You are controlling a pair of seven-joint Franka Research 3 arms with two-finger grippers.
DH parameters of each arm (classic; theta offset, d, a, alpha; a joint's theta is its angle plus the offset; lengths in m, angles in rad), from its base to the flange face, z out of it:
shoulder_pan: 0 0.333 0 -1.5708
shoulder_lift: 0 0 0 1.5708
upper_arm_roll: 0 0.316 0.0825 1.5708
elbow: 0 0 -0.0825 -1.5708
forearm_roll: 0 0.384 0 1.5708
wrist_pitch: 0 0 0.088 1.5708
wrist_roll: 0 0.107 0 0
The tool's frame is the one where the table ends.
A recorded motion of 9 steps. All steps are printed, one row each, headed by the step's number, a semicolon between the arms.
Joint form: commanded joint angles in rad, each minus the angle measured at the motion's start. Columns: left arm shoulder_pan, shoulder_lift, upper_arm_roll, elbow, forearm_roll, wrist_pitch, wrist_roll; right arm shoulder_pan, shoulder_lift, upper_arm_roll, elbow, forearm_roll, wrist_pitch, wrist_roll.
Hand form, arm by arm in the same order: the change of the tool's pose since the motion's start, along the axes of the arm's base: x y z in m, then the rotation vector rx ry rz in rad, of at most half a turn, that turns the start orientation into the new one. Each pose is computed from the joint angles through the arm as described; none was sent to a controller.
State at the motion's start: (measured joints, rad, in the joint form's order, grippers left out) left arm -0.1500 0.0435 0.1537 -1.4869 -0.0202 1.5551 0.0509; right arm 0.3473 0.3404 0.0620 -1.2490 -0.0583 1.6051 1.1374
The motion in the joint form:
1: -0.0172 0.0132 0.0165 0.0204 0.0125 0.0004 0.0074; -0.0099 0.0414 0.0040 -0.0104 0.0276 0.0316 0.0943
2: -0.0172 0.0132 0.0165 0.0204 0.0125 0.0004 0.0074; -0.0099 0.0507 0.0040 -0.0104 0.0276 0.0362 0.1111
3: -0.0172 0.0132 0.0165 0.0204 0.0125 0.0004 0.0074; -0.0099 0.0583 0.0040 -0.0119 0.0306 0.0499 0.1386
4: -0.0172 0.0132 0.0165 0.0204 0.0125 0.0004 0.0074; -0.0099 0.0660 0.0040 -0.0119 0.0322 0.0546 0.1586
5: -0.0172 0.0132 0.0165 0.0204 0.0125 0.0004 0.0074; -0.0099 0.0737 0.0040 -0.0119 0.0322 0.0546 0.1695
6: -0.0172 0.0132 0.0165 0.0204 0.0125 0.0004 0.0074; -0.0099 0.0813 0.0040 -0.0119 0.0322 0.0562 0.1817
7: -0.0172 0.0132 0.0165 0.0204 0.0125 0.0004 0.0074; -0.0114 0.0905 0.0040 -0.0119 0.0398 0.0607 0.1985
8: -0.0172 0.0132 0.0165 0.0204 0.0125 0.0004 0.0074; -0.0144 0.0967 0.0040 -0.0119 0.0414 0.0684 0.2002
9: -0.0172 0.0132 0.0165 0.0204 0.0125 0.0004 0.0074; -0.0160 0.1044 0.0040 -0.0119 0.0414 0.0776 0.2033
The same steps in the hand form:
1: 0.0041 0.0000 0.0023 0.0157 -0.0079 -0.0077; 0.0120 0.0030 -0.0297 0.0225 0.0291 -0.1007
2: 0.0041 0.0000 0.0023 0.0157 -0.0079 -0.0077; 0.0143 0.0038 -0.0355 0.0212 0.0333 -0.1176
3: 0.0041 0.0000 0.0023 0.0157 -0.0079 -0.0077; 0.0169 0.0051 -0.0401 0.0267 0.0302 -0.1451
4: 0.0041 0.0000 0.0023 0.0157 -0.0079 -0.0077; 0.0187 0.0060 -0.0449 0.0274 0.0335 -0.1653
5: 0.0041 0.0000 0.0023 0.0157 -0.0079 -0.0077; 0.0201 0.0065 -0.0501 0.0244 0.0404 -0.1763
6: 0.0041 0.0000 0.0023 0.0157 -0.0079 -0.0077; 0.0216 0.0070 -0.0552 0.0220 0.0456 -0.1886
7: 0.0041 0.0000 0.0023 0.0157 -0.0079 -0.0077; 0.0237 0.0075 -0.0610 0.0270 0.0533 -0.2078
8: 0.0041 0.0000 0.0023 0.0157 -0.0079 -0.0077; 0.0263 0.0064 -0.0646 0.0296 0.0529 -0.2127
9: 0.0041 0.0000 0.0023 0.0157 -0.0079 -0.0077; 0.0289 0.0062 -0.0691 0.0308 0.0517 -0.2175

